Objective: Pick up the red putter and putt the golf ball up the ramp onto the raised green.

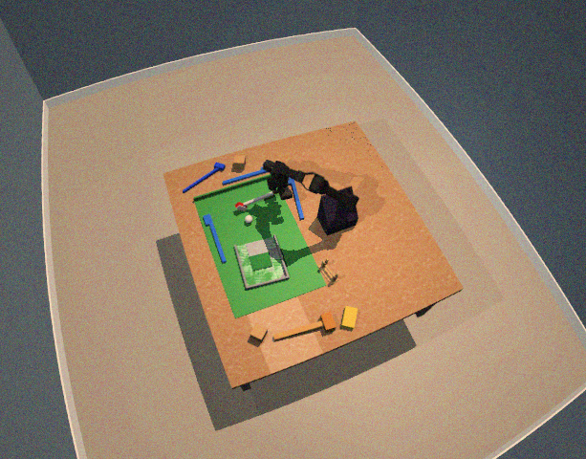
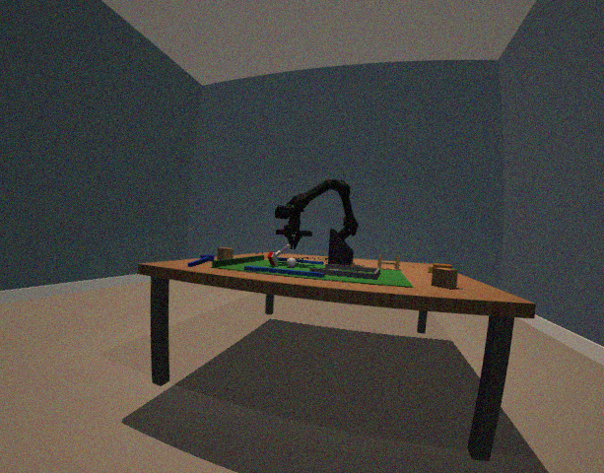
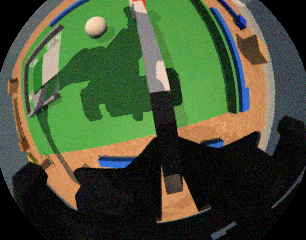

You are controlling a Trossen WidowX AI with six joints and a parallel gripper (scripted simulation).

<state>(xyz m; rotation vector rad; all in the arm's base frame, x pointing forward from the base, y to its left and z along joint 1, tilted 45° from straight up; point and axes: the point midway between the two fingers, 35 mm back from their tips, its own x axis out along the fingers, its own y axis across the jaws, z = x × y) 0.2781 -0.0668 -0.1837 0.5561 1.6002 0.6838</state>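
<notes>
My gripper tip is 12 cm short of the red putter and 1 cm to the right of it. Round my gripper tip: green mat 21 cm to the left, 19 cm ahead, 7 cm below; white golf ball 20 cm ahead, 9 cm to the left, 5 cm below; wooden rack 48 cm to the left, 12 cm behind, 4 cm below.
</notes>
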